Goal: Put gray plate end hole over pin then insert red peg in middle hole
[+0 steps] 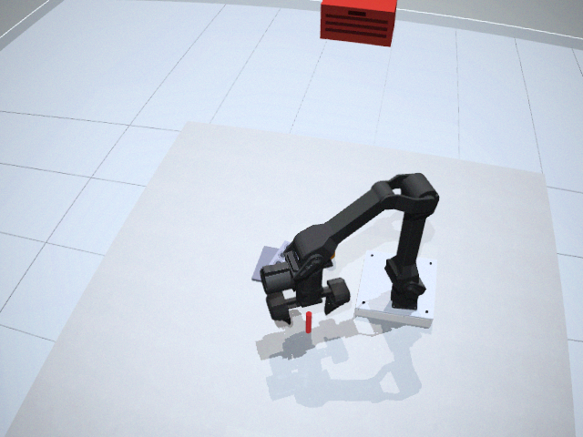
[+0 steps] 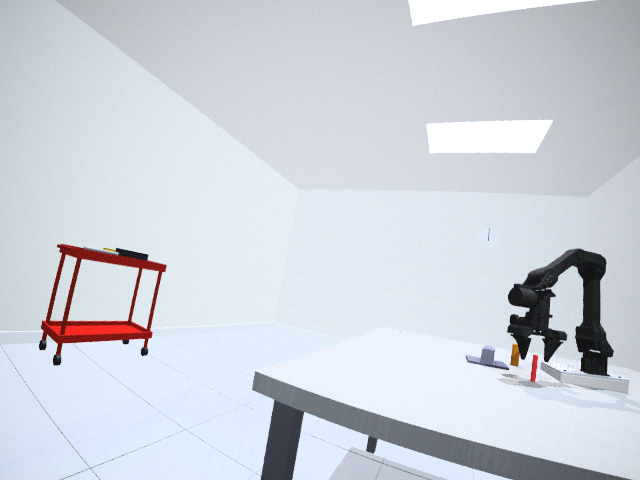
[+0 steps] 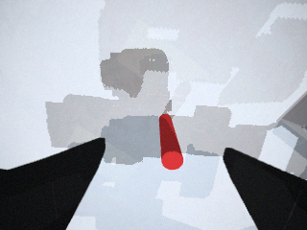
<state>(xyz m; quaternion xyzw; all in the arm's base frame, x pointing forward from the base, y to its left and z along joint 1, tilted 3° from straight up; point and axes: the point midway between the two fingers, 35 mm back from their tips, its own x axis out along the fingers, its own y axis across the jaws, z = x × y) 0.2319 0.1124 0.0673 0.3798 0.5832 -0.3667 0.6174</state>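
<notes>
Now: gripper tip 20 mm above the red peg. The rest, counted from my gripper tip: orange cylinder 260 mm to the right, 20 mm below, 20 mm behind; then gray plate 190 mm to the right, 90 mm ahead, 20 mm below; then square base 180 mm to the right, 100 mm ahead, 50 mm below.
</notes>
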